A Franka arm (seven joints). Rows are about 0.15 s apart.
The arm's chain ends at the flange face. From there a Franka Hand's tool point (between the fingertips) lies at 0.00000 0.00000 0.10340 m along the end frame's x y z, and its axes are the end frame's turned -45 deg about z.
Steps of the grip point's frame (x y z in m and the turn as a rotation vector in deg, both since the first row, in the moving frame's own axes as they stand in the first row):
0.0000 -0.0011 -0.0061 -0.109 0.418 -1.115
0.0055 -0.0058 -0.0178 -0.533 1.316 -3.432
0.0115 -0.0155 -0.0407 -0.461 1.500 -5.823
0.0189 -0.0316 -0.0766 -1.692 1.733 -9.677
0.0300 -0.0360 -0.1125 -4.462 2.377 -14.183
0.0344 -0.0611 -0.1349 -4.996 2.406 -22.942
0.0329 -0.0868 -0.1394 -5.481 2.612 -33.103
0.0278 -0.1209 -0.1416 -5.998 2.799 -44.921
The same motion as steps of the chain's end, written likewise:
-0.0014 -0.0004 -0.0061 0.218 0.373 -1.115
-0.0025 -0.0069 -0.0178 0.554 1.307 -3.432
-0.0053 -0.0176 -0.0407 0.735 1.387 -5.823
-0.0133 -0.0353 -0.0765 0.029 2.422 -9.677
-0.0132 -0.0482 -0.1121 -1.474 4.836 -14.183
-0.0287 -0.0689 -0.1344 -1.831 5.234 -22.942
-0.0489 -0.0852 -0.1388 -2.029 5.723 -33.103
-0.0774 -0.1046 -0.1409 -2.262 6.220 -44.921

